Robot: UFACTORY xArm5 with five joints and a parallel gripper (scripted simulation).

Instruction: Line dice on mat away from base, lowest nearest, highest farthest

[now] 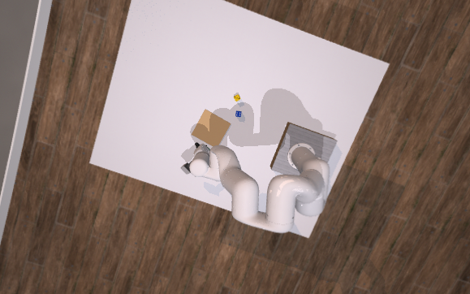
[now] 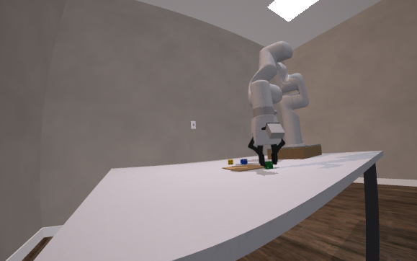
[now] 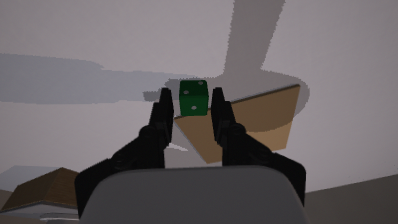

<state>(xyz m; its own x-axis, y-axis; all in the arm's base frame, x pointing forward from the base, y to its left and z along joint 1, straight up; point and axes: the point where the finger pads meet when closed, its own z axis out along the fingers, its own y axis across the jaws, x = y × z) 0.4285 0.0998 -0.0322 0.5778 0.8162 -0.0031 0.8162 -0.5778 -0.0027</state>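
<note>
Right now my hand is 20 mm above the green die. Also, from my hand: tan mat: 10 mm ahead, 110 mm to the right, 30 mm below; then blue die: 100 mm behind, 210 mm to the right, 20 mm below; then yellow die: 70 mm behind, 280 mm to the right, 20 mm below.
</note>
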